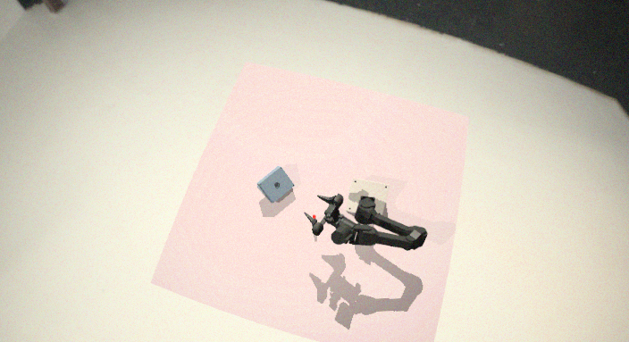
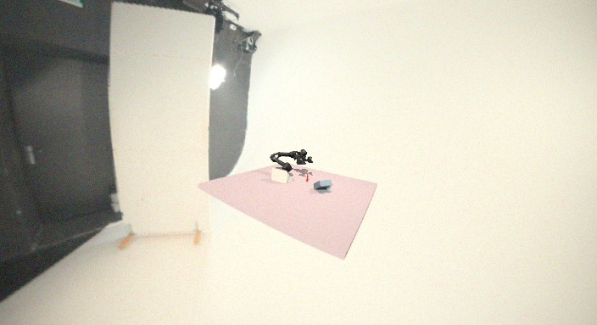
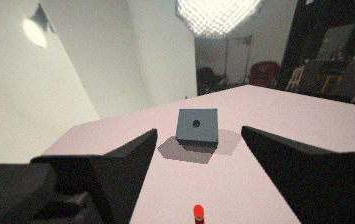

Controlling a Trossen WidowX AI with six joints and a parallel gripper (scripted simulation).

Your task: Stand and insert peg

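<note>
Now: the red peg 140 mm below my gripper tip, 20 mm to the left of it and 20 mm behind it. Also, from my gripper tip: panel 180 mm ahead, 140 mm below, 110 mm to the right.
</note>
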